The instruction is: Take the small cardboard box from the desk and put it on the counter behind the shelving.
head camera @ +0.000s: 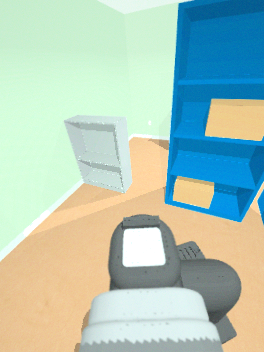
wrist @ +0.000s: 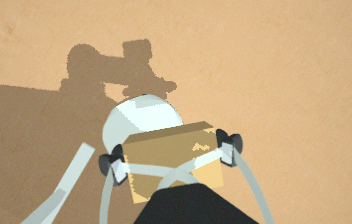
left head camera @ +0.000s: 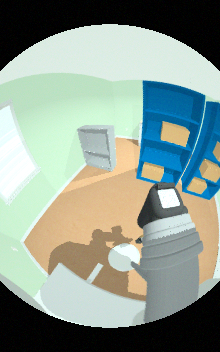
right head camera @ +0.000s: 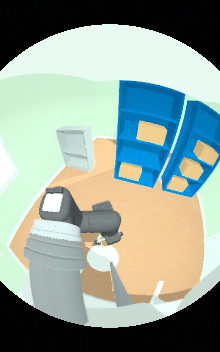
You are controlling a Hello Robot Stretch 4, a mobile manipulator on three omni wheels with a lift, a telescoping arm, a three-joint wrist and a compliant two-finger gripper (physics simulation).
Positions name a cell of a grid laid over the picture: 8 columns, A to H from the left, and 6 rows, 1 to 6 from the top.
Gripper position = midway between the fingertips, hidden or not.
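Observation:
My gripper (wrist: D5) is visible, as is a small cardboard box (wrist: D4). A low grey bookcase (head camera: D3) appears also in the left head camera view (left head camera: D3) and in the right head camera view (right head camera: C3). A blue shelving unit (head camera: G1) is visible too.

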